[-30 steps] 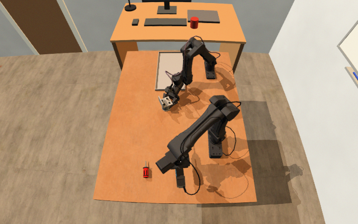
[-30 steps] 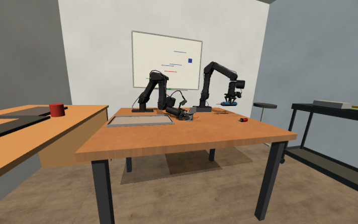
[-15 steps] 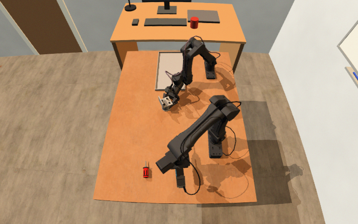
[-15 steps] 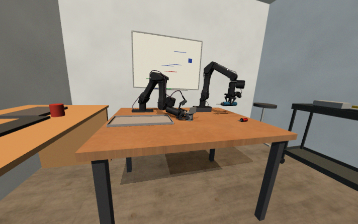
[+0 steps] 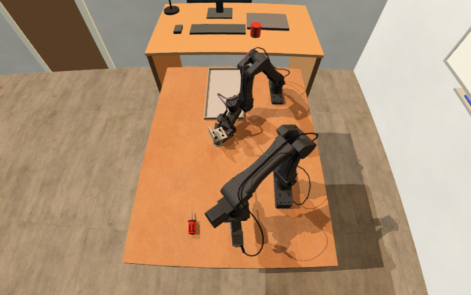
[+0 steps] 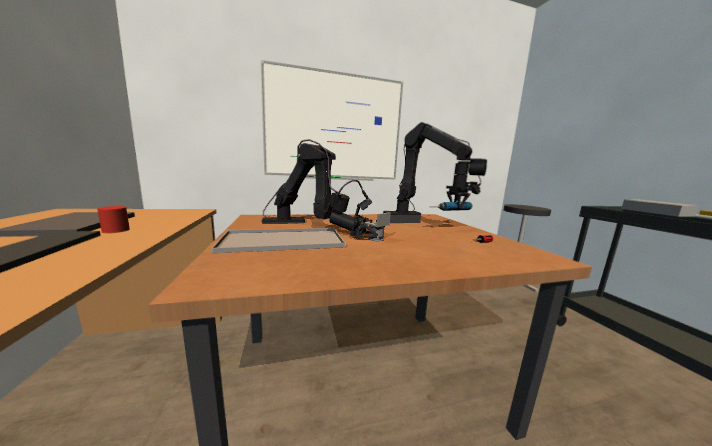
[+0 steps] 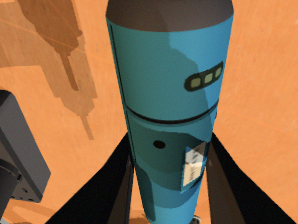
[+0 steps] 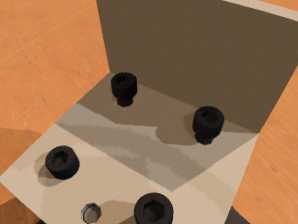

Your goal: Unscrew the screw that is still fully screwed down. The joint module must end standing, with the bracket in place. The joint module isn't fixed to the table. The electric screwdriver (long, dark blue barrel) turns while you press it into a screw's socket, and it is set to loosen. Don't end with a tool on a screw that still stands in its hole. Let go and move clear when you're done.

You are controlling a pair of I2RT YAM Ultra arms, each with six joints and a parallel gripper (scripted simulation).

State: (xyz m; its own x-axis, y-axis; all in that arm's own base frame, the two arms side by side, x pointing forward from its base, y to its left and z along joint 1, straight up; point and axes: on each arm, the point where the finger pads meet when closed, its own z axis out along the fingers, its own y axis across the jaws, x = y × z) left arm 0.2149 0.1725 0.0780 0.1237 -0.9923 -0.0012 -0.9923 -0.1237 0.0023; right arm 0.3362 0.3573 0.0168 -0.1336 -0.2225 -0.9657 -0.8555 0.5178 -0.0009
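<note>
Right now the l-shaped bracket is 50 mm above my right hand. The rest, counted from my right hand: small red screwdriver: 80 mm ahead, 430 mm to the left, 10 mm below; then grey bit: 90 mm behind, 290 mm to the left, 100 mm above; then grey tray: 360 mm to the right, 20 mm below.
</note>
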